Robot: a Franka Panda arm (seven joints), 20 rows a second.
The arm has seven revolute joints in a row. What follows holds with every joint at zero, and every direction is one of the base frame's.
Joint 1 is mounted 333 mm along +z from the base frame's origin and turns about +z.
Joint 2 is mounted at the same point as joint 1 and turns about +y.
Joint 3 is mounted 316 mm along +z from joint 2 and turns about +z.
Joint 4 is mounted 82.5 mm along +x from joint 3 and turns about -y.
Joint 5 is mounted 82.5 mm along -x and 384 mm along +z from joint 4 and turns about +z.
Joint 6 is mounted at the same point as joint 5 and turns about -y.
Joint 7 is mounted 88 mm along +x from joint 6 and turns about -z.
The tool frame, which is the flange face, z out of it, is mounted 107 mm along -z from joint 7; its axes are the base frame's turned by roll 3.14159, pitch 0 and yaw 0 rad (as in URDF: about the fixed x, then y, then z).
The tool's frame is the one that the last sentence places.
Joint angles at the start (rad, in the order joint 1, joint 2, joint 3, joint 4, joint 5, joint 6, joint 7):
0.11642, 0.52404, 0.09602, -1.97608, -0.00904, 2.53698, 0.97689
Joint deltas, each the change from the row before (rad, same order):
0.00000, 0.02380, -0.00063, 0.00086, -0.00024, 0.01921, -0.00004
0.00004, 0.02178, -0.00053, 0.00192, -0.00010, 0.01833, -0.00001
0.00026, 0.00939, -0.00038, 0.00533, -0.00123, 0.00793, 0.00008
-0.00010, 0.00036, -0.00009, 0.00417, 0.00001, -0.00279, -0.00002
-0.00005, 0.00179, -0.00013, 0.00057, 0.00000, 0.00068, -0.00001
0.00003, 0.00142, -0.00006, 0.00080, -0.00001, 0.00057, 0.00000
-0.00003, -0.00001, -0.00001, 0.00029, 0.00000, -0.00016, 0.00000
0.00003, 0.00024, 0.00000, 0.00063, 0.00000, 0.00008, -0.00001
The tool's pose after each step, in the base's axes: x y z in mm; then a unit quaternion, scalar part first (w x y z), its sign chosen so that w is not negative. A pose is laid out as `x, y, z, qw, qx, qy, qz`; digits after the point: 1 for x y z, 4 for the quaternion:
603.2, 128.2, 192.2, 0.0282, -0.9260, 0.3764, -0.0024
602.7, 128.0, 181.2, 0.0285, -0.9258, 0.3770, -0.0014
604.1, 128.2, 178.1, 0.0295, -0.9258, 0.3768, -0.0030
605.3, 128.3, 179.2, 0.0298, -0.9258, 0.3769, -0.0035
605.3, 128.2, 178.4, 0.0297, -0.9257, 0.3770, -0.0032
605.5, 128.2, 177.9, 0.0297, -0.9257, 0.3771, -0.0032
605.6, 128.2, 178.0, 0.0297, -0.9257, 0.3771, -0.0032
605.8, 128.2, 178.1, 0.0299, -0.9257, 0.3771, -0.0034

